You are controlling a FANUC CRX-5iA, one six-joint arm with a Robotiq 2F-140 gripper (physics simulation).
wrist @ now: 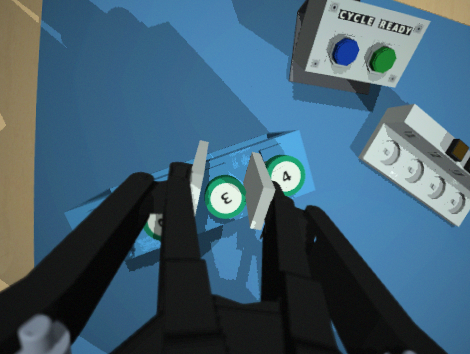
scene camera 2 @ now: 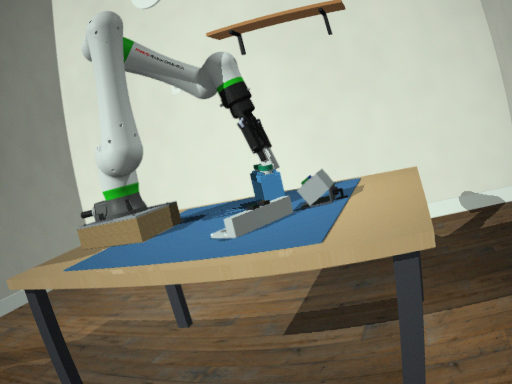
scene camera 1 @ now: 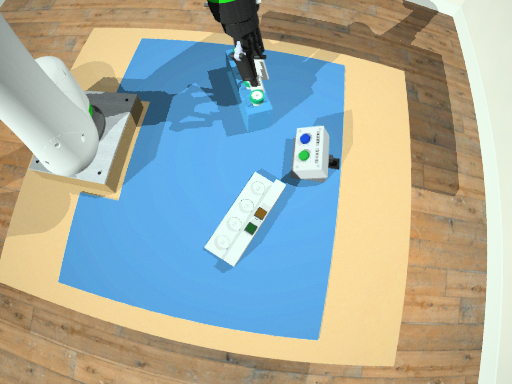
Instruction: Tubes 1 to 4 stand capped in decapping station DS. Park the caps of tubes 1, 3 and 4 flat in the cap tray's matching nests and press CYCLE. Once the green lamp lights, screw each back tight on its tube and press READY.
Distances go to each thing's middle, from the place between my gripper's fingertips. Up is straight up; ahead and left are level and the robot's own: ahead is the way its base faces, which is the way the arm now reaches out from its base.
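As for the grey button box (scene camera 1: 316,167), my hand is 14 cm to the left of it and 6 cm above it, and 16 cm short of it.
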